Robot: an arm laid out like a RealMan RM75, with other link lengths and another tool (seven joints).
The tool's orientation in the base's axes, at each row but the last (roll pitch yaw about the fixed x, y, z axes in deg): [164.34 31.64 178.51]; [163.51 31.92 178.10]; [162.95 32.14 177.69]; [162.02 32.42 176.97]
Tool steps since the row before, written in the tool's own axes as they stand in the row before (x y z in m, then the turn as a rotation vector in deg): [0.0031 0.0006 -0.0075 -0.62 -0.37 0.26]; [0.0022 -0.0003 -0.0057 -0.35 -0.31 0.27]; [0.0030 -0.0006 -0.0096 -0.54 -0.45 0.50]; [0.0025 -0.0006 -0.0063 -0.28 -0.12 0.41]
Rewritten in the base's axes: [-0.0065 -0.0013 0.0047 0.70 -0.30 0.03]; [-0.0048 -0.0017 0.0034 0.47 -0.24 -0.11]; [-0.0075 -0.0031 0.0060 0.77 -0.31 -0.23]; [-0.0053 -0.0022 0.0036 0.47 -0.01 -0.21]
